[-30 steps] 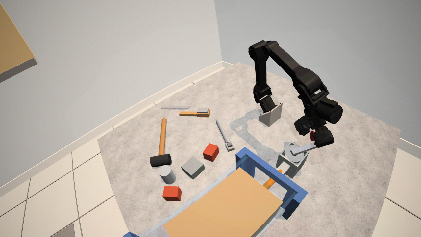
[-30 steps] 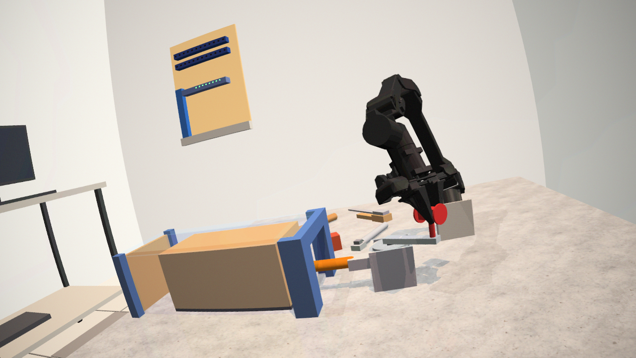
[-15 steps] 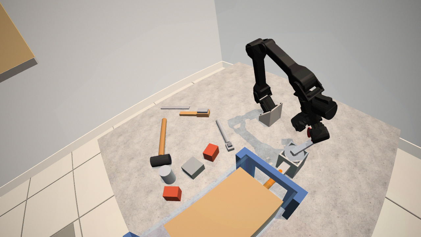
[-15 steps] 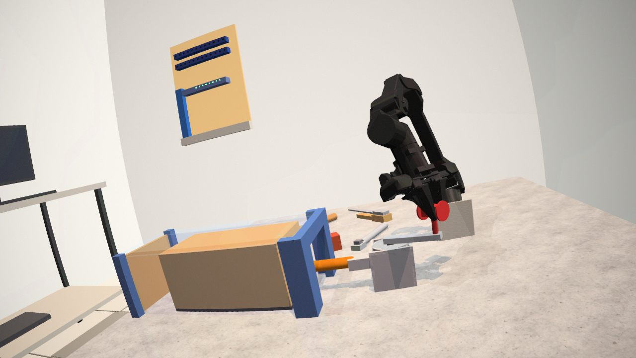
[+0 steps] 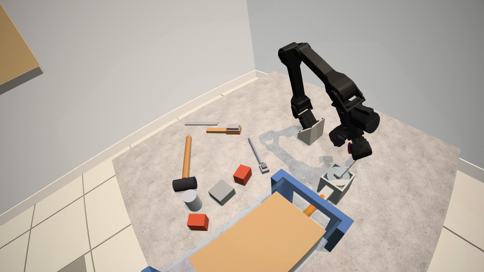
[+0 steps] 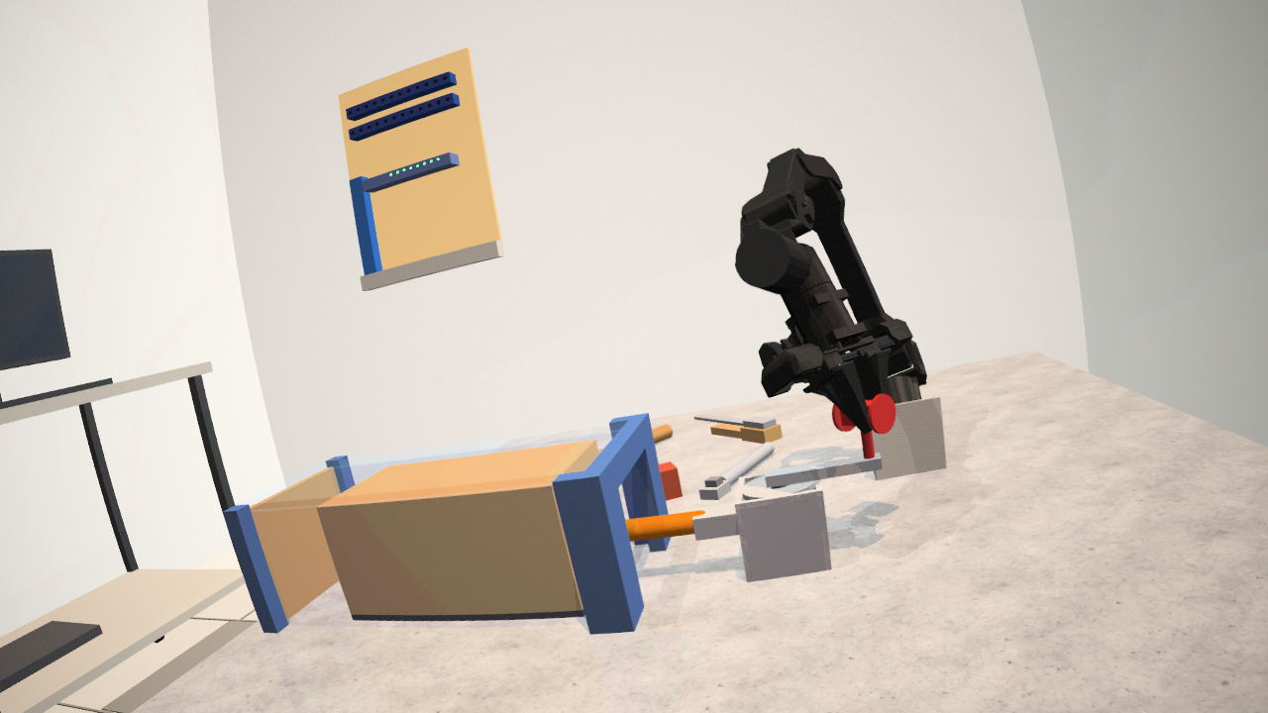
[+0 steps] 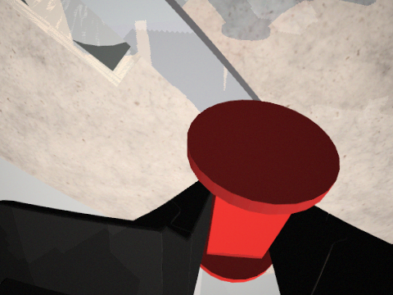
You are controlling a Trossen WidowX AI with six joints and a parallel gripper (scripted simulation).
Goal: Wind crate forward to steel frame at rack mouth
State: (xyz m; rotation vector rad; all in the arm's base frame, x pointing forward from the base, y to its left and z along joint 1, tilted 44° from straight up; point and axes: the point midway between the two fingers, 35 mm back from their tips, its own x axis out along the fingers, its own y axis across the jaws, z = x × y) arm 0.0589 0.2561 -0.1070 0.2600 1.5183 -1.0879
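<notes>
Right now my gripper tip is 5 cm short of the crank handle, 1 cm to the left of it and 3 cm above it. Also, from my gripper tip: blue steel frame (27 cm ahead, 3 cm below); red knob (1 cm ahead, 1 cm to the right); grey winch (10 cm ahead, 2 cm to the right, 10 cm below).
</notes>
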